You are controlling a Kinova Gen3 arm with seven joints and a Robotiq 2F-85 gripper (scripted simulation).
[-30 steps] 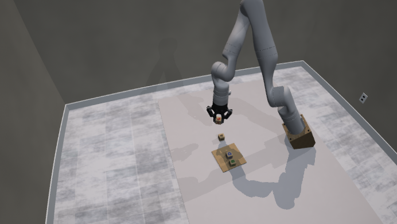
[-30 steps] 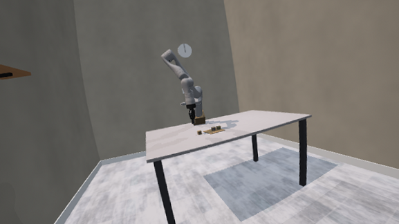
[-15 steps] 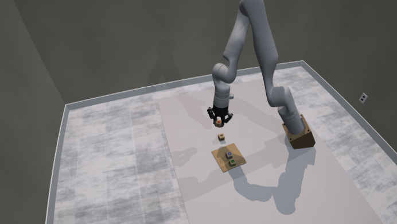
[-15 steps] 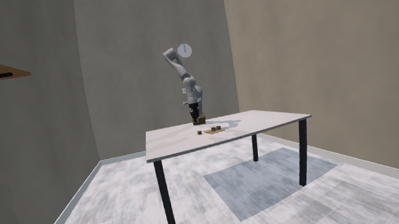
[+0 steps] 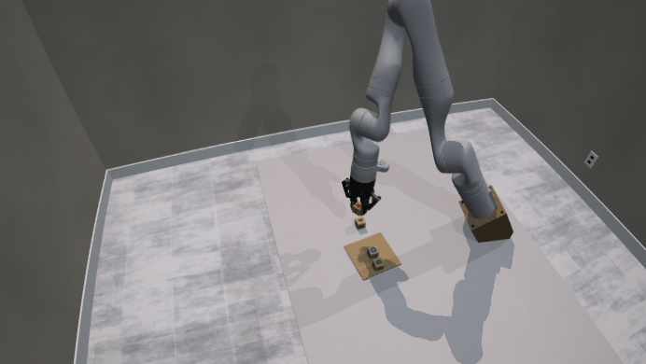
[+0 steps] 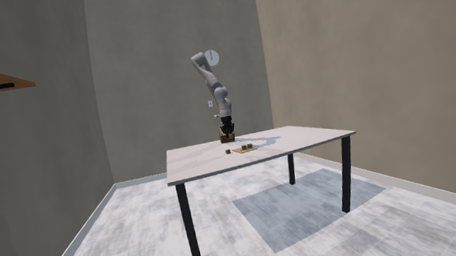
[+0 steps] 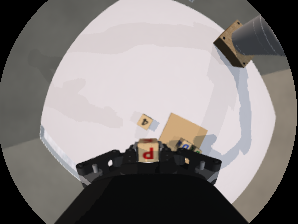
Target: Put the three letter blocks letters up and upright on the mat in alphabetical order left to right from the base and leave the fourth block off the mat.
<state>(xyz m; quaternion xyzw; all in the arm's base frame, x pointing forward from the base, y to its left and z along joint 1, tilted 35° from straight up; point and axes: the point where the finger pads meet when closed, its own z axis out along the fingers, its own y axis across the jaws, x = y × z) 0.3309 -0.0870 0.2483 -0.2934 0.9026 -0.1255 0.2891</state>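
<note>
Now: hand 20 mm past the tan mat, 110 mm to the right of it and 130 mm above it. The rest, counted from my hand: block 20 mm behind, 20 mm to the right, 110 mm below.
</note>
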